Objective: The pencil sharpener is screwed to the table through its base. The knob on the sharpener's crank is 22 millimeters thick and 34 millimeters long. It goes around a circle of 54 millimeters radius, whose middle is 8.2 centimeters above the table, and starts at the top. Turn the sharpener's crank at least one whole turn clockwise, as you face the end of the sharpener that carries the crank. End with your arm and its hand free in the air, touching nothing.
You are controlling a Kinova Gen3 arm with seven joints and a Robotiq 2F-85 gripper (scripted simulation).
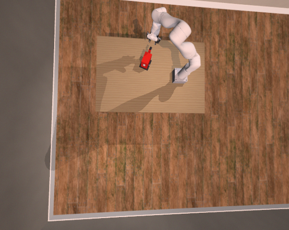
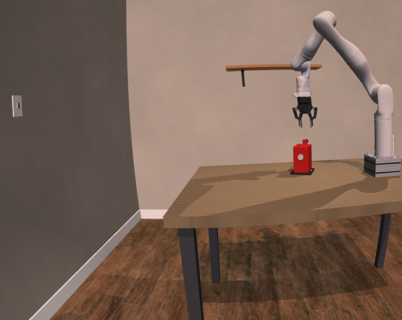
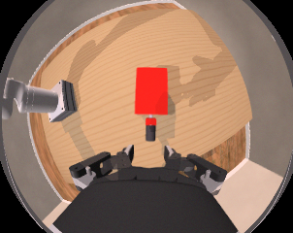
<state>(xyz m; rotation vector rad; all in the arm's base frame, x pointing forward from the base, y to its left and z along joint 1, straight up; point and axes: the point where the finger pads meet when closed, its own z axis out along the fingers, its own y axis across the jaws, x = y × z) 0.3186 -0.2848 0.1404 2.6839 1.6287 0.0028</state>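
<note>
Right now my hand is 1 cm short of the dark crank knob, 1 cm to the right of it and 9 cm above it.
</note>
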